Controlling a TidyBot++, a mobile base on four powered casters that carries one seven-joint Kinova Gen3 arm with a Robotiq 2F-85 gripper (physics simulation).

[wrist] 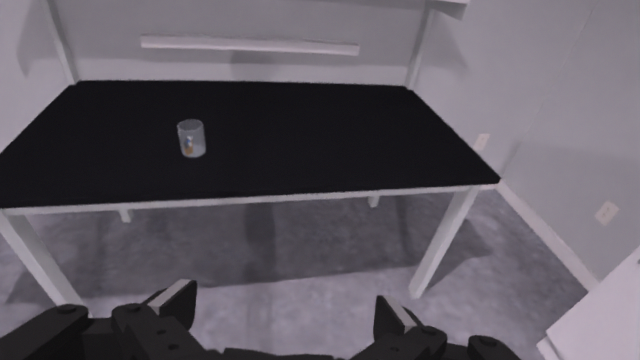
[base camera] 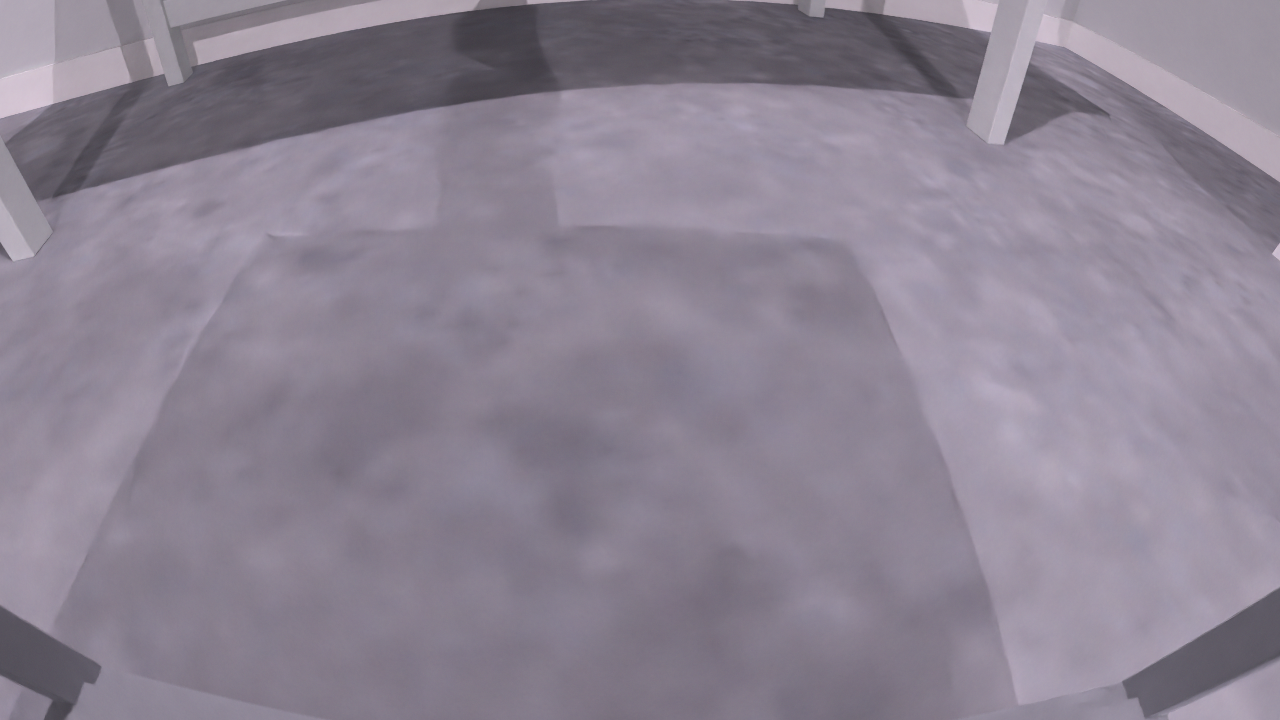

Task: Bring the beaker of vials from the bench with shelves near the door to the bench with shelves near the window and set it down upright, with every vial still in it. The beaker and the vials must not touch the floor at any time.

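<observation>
A clear beaker (wrist: pixel 192 138) stands upright on the black top of a bench (wrist: pixel 300 135), left of the middle in the wrist view. A small vial (wrist: pixel 189 145) with an orange-brown lower part and some blue and white shows inside it; how many vials there are cannot be told. My gripper (wrist: pixel 286 308) is open and empty at the bottom of the wrist view, in front of the bench and apart from the beaker. The beaker does not show in the base camera view, where the bench's front right leg (base camera: pixel 1006 80) stands.
The bench's front legs (wrist: pixel 442 245) (base camera: pixel 19 210) stand at left and right. A white rail (wrist: pixel 250 45) runs along the wall behind the bench. A wall with outlets (wrist: pixel 606 213) is on the right. A pale, white-edged object (wrist: pixel 600 315) stands at the lower right.
</observation>
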